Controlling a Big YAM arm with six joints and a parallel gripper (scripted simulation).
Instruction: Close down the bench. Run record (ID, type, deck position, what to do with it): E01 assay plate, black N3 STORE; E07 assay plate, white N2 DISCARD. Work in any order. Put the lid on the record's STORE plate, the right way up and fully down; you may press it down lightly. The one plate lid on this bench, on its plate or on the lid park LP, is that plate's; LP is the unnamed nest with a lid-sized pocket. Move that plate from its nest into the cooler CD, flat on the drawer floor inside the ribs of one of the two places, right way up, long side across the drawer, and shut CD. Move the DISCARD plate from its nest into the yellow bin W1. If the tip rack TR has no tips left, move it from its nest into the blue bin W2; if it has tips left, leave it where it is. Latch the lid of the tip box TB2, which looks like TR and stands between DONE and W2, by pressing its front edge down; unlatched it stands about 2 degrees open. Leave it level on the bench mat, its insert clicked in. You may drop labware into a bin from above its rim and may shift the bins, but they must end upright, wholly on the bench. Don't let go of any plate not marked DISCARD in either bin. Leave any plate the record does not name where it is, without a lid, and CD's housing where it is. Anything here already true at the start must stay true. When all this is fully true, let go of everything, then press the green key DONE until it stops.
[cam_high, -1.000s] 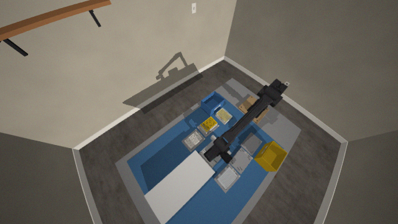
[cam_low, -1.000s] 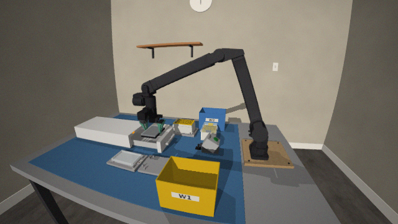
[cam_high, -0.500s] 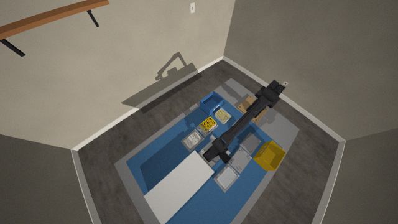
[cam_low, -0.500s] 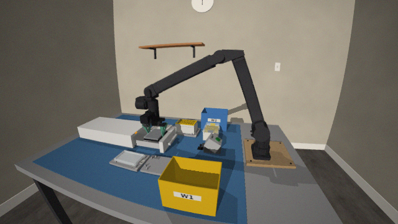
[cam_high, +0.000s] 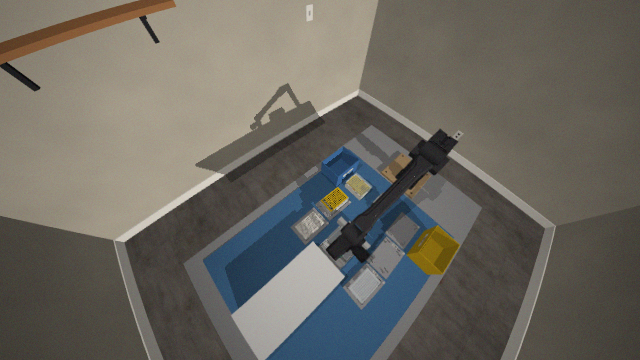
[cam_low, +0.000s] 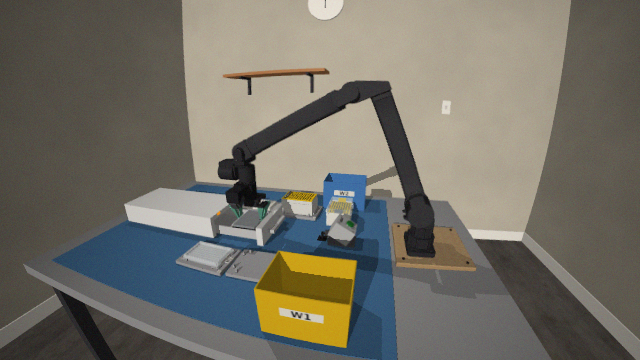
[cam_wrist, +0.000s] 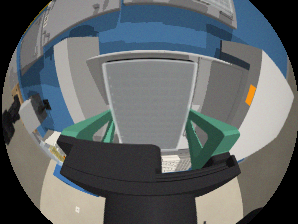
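Now: the cooler drawer 4 cm ahead of my hand and 2 cm below it. Also, from my hand: grey plate lid: right at my hand; then black plate: right at my hand; then white plate: 18 cm to the right, 5 cm ahead, 2 cm below.
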